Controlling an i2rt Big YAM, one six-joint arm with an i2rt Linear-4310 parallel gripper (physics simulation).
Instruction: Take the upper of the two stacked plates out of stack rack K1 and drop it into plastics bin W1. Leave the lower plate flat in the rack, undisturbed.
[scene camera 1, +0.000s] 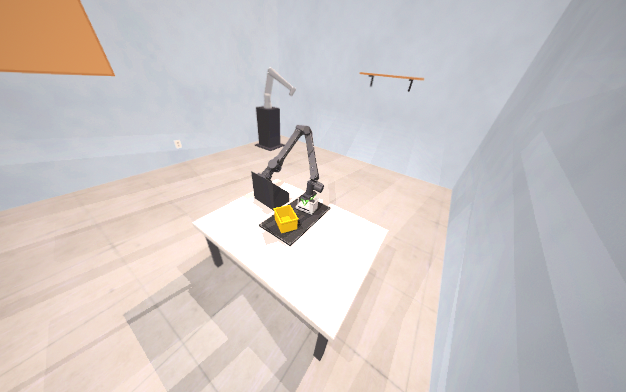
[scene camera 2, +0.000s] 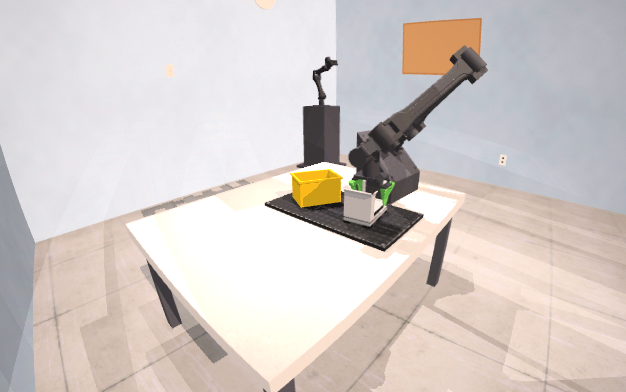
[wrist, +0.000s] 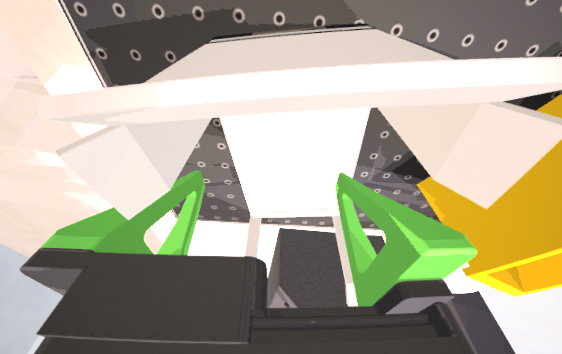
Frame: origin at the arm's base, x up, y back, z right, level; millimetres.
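Seen in the pictures: gripper, fingertip midpoint: (scene camera 1: 307, 202) (wrist: 270, 178); arm's base, link origin: (scene camera 1: 264, 178).
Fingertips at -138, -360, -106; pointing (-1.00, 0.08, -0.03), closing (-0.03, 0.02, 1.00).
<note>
Offsets run from my fingertips to a thing's top centre, as dx, dy, dz. Level surfaces: height alone.
The white stack rack K1 @(+64, -3, +17) (scene camera 1: 313, 205) (scene camera 2: 357, 206) (wrist: 320, 82) stands on the dark perforated board (scene camera 1: 290, 240) (scene camera 2: 382, 238) (wrist: 150, 30). In the wrist view a flat white plate @(-4, -9, +17) (wrist: 295, 160) lies inside the rack; the lower plate cannot be told apart from it. In scene camera 2 the rack's wall hides the plates. The yellow plastics bin W1 @(+44, +24, +256) (scene camera 1: 287, 225) (scene camera 2: 316, 194) (wrist: 450, 220) stands beside the rack. My gripper (scene camera 1: 307, 201) (scene camera 2: 371, 196) (wrist: 270, 178) is open and empty, pointing down at the rack, its green fingers spread to the two sides of the plate in the wrist view.
The arm's black base housing (scene camera 1: 263, 190) (scene camera 2: 402, 172) stands at the table's back, behind the rack. The white table @(dx -69) (scene camera 1: 320, 280) (scene camera 2: 250, 280) carries the board. A second arm on a black pedestal (scene camera 1: 269, 127) (scene camera 2: 321, 134) stands on the floor beyond the table.
</note>
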